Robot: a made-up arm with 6 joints.
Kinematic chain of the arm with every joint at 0, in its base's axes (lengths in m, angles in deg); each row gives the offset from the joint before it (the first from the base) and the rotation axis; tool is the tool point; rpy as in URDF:
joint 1: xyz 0 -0.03 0.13 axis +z
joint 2: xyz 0 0 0.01 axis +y
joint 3: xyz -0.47 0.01 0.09 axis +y
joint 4: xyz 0.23 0 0.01 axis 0.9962 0 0.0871
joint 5: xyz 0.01 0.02 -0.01 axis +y
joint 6: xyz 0.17 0.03 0.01 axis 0.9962 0 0.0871
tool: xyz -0.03 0.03 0.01 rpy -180 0 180
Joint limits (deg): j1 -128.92..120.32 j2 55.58..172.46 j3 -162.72..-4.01 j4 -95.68..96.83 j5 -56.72..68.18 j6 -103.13..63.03
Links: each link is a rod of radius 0.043 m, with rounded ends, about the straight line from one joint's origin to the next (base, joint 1, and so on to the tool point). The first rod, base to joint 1, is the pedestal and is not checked.
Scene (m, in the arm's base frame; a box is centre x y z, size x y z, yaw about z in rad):
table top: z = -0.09
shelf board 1: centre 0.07 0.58 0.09 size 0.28 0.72 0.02 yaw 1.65
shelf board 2: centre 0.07 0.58 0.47 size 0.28 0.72 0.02 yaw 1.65
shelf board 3: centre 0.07 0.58 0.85 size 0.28 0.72 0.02 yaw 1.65
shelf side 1: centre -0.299 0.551 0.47 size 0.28 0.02 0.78 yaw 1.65
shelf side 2: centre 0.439 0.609 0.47 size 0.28 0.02 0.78 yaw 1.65
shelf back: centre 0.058 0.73 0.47 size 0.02 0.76 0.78 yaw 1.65
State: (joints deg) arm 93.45 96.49 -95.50 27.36 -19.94 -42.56
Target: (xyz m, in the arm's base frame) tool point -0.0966 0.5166 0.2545
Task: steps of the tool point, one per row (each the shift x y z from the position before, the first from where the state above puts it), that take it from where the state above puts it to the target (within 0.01 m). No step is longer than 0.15 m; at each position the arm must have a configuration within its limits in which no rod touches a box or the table.
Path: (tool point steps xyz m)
1: 0.0396 -0.0379 -0.0233
2: 0.0358 -0.0456 -0.0291
3: 0.0308 -0.0529 -0.0350
4: 0.0247 -0.0597 -0.0399
5: 0.0175 -0.0655 -0.0444
6: 0.0093 -0.0704 -0.0478
7: 0.0003 -0.0739 -0.0503
8: -0.0098 0.1307 0.0134
9: -0.0314 0.1239 -0.0208
10: -0.0496 0.1066 -0.0541
11: -0.0616 0.0809 -0.0841

